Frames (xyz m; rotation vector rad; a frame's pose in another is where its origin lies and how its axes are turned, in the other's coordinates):
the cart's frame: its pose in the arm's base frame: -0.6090 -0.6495 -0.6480 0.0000 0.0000 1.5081
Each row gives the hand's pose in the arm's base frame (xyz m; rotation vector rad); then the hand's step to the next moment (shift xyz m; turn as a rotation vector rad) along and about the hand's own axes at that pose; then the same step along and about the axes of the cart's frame.
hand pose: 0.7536 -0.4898 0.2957 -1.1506 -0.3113 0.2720
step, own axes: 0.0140 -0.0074 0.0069 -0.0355 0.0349 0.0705
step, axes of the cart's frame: 0.0088 -0.0102 0.0108 0.0562 0.0649 -0.0094
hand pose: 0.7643 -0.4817 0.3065 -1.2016 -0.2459 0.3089
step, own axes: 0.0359 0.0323 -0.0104 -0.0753 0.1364 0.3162
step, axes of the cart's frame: 0.0166 -0.0327 -0.0331 0.2806 0.2122 -0.0214
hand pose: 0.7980 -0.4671 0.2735 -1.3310 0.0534 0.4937
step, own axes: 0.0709 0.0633 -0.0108 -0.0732 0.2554 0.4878
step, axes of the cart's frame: 0.0243 -0.0410 -0.0829 0.4545 0.3070 -0.0877
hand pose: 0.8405 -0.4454 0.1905 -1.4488 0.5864 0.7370
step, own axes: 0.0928 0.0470 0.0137 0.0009 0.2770 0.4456
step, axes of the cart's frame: 0.0226 -0.0232 -0.0998 0.4212 0.2691 -0.1597
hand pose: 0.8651 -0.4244 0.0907 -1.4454 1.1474 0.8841
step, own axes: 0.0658 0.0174 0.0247 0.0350 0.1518 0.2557
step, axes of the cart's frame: 0.0117 -0.0016 -0.0714 0.2360 0.1379 -0.1222
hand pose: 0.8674 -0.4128 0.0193 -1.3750 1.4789 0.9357
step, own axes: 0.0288 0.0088 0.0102 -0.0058 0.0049 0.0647
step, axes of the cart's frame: 0.0006 0.0075 -0.0309 0.0632 0.0018 -0.0157
